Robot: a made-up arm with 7 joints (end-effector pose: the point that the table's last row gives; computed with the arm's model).
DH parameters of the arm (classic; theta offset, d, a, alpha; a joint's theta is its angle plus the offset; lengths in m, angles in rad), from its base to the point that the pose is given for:
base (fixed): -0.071 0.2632 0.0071 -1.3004
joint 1: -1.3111 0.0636 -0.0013 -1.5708
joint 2: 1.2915 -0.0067 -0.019 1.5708
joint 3: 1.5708 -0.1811 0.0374 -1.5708
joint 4: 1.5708 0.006 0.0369 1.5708
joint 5: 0 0.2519 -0.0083 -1.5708
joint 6: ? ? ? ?
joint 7: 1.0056 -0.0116 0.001 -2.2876
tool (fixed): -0.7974 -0.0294 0 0
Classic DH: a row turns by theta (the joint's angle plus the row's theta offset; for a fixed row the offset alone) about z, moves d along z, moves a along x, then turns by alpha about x.
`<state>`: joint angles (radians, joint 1 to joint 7).
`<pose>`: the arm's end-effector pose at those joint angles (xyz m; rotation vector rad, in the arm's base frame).
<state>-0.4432 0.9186 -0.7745 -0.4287 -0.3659 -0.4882 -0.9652</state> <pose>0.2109 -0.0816 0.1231 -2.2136 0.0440 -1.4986</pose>
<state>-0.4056 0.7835 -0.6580 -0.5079 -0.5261 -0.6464 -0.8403</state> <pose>0.2122 -0.0893 0.1942 -2.5463 -0.4399 -1.5867</pose>
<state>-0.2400 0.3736 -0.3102 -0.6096 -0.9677 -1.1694 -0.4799</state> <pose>0.2316 0.0242 0.2971 1.7303 1.4605 0.6107</pose>
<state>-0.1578 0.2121 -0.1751 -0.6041 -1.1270 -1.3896 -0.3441</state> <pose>0.2322 0.0888 0.2791 1.2368 1.6783 0.2312</pose>
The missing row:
joint 6: -1.5708 -0.045 0.0675 1.5708
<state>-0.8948 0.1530 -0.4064 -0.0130 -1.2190 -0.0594 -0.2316</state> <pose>0.3502 -0.1246 0.3307 2.9532 0.9733 -0.1458</pose>
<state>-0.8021 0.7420 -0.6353 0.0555 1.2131 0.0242 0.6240</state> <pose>0.4265 -0.0028 0.1166 0.0054 -1.6315 -2.0929</pose>
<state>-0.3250 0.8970 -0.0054 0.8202 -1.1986 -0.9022 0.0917</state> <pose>0.3182 0.3736 0.1243 -0.7223 -2.6880 0.1785</pose>
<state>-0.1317 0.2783 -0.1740 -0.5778 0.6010 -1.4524 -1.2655</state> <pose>0.2261 -0.0411 0.1661 -0.7871 -0.2435 -2.7604</pose>
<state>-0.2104 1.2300 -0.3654 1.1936 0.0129 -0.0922 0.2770</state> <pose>0.1428 0.4996 0.0301 0.2131 -0.8289 -0.2185</pose>
